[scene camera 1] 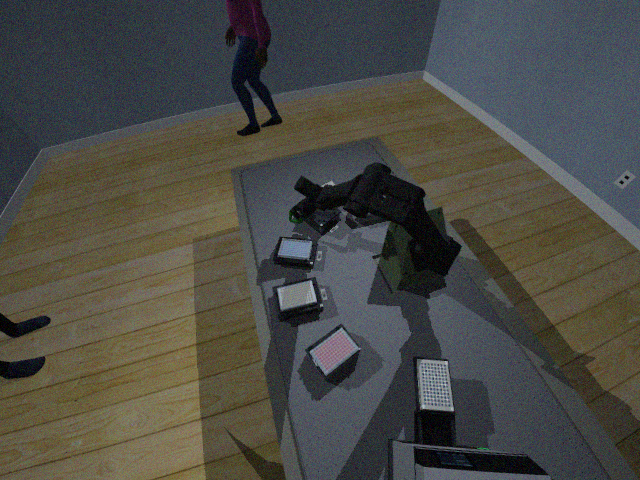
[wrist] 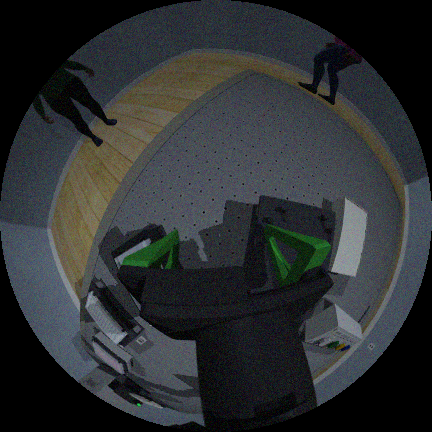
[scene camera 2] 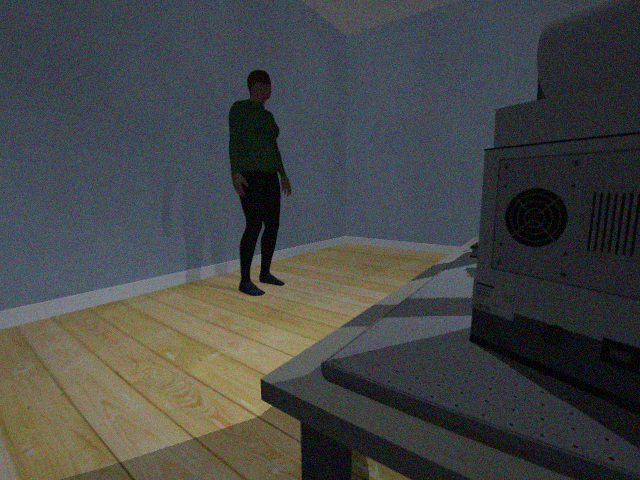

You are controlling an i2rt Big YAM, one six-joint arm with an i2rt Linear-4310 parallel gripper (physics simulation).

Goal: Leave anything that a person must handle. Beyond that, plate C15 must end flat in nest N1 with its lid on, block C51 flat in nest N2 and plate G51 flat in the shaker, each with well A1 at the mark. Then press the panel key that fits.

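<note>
My gripper [scene camera 1: 295, 215] [wrist: 222, 231] is open and empty, above the far end of the table beside a dark flat device with small corner posts [scene camera 1: 323, 220] [wrist: 295, 210], which looks like the shaker. A plate with a pale blue top [scene camera 1: 295, 248] [wrist: 132, 254] sits in a black nest; a green finger partly covers it in the wrist view. A cream-topped plate [scene camera 1: 297, 296] [wrist: 105, 316] sits in the neighbouring nest. A pink-topped plate [scene camera 1: 334, 350] [wrist: 109, 354] stands turned at an angle on a dark support. A white plate with wells [scene camera 1: 434, 383] stands on a black block. Labels and A1 marks are unreadable.
A white box [wrist: 351, 237] stands beyond the dark device. A box with coloured keys [wrist: 332, 327] is nearby. A large machine [scene camera 1: 480, 471] [scene camera 2: 558, 299] stands at the near end. One person [scene camera 1: 248, 62] [wrist: 327, 65] and another in green [scene camera 2: 255, 136] [wrist: 72, 95] stand off the table.
</note>
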